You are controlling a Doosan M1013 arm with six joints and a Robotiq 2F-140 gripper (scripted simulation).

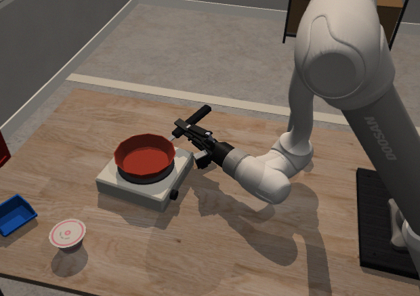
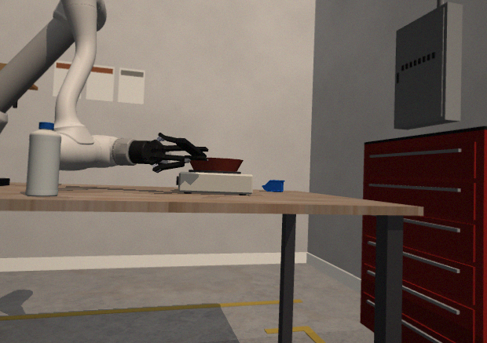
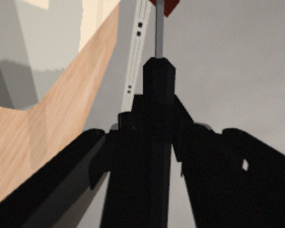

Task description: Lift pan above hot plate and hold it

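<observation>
The red pan is 50 mm ahead of my hand, 90 mm to the left of it and 20 mm below it. The rest, counted from my hand: white bottle: 370 mm behind, 190 mm to the right, 50 mm below; hot plate: 60 mm ahead, 150 mm to the left, 90 mm below; white cup: 190 mm ahead, 450 mm to the left, 90 mm below.
</observation>
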